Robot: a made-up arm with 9 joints.
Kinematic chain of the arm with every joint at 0, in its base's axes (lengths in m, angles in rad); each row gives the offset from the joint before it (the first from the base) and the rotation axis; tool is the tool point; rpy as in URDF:
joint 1: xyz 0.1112 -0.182 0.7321 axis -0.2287 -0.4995 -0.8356
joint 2: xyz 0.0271 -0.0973 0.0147 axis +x
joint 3: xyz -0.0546 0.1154 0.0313 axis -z
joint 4: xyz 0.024 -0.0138 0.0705 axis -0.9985 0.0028 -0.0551
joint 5: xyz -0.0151 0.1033 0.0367 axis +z
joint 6: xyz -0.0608 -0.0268 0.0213 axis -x
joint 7: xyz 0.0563 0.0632 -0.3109 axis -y
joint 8: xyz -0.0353 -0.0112 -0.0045 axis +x
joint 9: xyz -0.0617 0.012 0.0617 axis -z
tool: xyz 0.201 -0.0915 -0.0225 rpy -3.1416 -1.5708 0
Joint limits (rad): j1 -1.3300..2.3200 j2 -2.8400..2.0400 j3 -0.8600..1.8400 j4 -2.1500..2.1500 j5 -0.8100..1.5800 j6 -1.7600..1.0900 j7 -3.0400..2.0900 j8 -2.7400..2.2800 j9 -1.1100..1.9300
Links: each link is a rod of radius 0.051 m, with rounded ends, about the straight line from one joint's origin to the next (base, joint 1, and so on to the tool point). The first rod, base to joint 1, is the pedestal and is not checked.
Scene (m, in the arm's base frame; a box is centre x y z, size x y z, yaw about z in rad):
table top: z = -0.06
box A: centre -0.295 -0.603 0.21 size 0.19 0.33 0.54 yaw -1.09
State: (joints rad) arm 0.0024 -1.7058 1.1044 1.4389 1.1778 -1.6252 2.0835 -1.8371 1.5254
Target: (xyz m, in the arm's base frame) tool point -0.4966 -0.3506 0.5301
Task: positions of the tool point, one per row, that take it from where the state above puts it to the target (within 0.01 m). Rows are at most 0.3 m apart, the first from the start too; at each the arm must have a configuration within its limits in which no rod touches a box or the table.
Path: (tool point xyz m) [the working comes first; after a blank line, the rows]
Joints at the target: 0.4440 -1.9408 0.6463 1.9149 1.0684 -1.0460 2.0900 -1.6913 1.8202
Straight joint move there: touches box A.

1: 0.0333 -0.6499 0.1936
2: -0.0120 -0.7834 0.3298
3: -0.0198 -0.8734 0.5049
4: -0.0010 -0.9054 0.6954
5: -0.2323 -0.8022 0.6929
6: -0.4163 -0.6087 0.6322
7: -0.4966 -0.3507 0.5301

